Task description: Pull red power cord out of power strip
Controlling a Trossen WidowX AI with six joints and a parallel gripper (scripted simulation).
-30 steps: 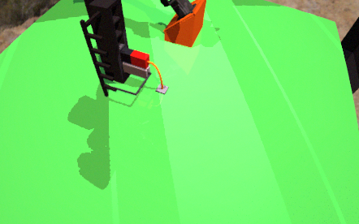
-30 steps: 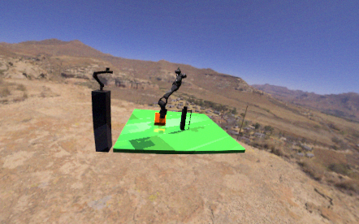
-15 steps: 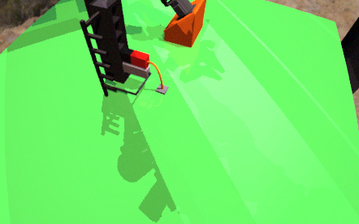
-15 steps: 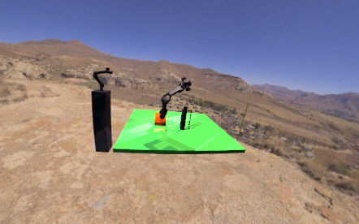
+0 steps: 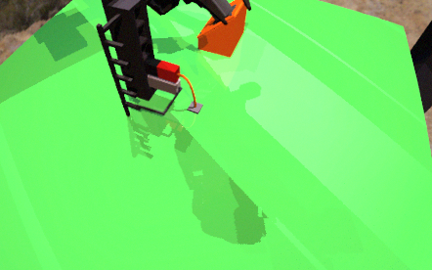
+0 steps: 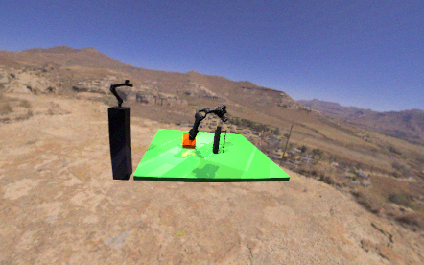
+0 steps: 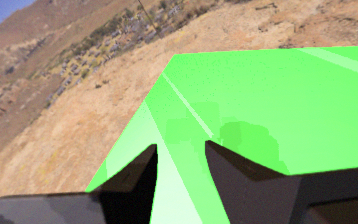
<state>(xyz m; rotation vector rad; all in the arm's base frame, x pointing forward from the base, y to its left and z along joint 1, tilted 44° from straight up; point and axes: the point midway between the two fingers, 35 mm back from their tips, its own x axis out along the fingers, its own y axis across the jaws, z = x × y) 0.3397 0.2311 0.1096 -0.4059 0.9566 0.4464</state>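
The red plug is 230 mm below my gripper tip, 180 mm to the right of it and 90 mm behind it. Also, from my gripper tip: grey anchor plate: 330 mm below, 100 mm to the right, 90 mm behind.
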